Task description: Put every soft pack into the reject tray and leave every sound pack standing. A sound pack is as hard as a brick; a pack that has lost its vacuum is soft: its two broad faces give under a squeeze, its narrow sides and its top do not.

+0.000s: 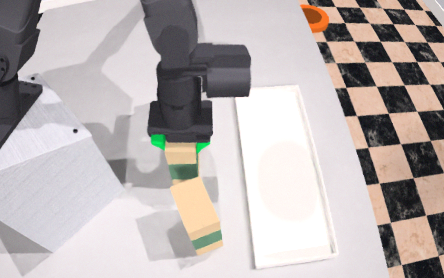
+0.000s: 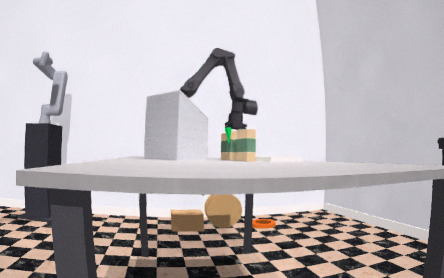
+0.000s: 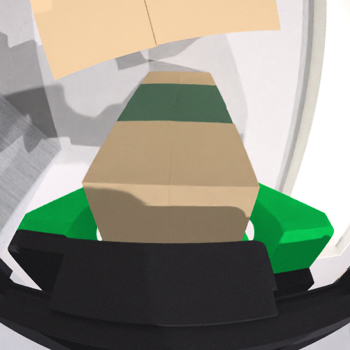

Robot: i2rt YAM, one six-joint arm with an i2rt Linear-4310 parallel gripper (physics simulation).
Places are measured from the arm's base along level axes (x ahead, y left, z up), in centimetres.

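Pixels of known places: gripper, fingertip midpoint: point(image 2: 234, 143); arm's base, link origin: point(image 1: 2, 116) point(image 2: 177, 107).
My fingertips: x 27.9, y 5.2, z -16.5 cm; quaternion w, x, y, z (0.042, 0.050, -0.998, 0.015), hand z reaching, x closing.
Observation:
Ahead of a thing's pixels: the offset from my fingertips to its top centre. Level surfaces: height alone.
My gripper point(image 1: 180, 144) point(image 3: 174, 172) is shut on a tan pack point(image 1: 182, 171) point(image 2: 224, 146) point(image 3: 175, 150) with a green band. The pack stands upright on the table, and its faces show no visible denting; the contact areas are partly hidden. One green fingertip is on each side of its upper part, apparently at the broad faces. A second tan pack {dy -12.7, dx +4.0, dz +5.9 cm} point(image 1: 197, 205) point(image 2: 245, 145) point(image 3: 165, 20) with a green band stands close by, on the side away from the arm. The white reject tray {dy +1.6, dx +18.6, dz -6.0 cm} point(image 1: 280, 120) point(image 2: 280, 159) point(image 3: 337, 125) lies to the right; no pack shows in it.
A large grey block point(image 1: 55, 195) point(image 2: 162, 127) point(image 3: 22, 155) with a sloping top stands on the table {dz -8.1 cm} point(image 2: 125, 175) left of the packs. An orange ring point(image 1: 322, 22) point(image 2: 263, 226) lies on the checkered floor. A tan box point(image 2: 187, 220) and a round tan object point(image 2: 223, 207) show beneath the table.

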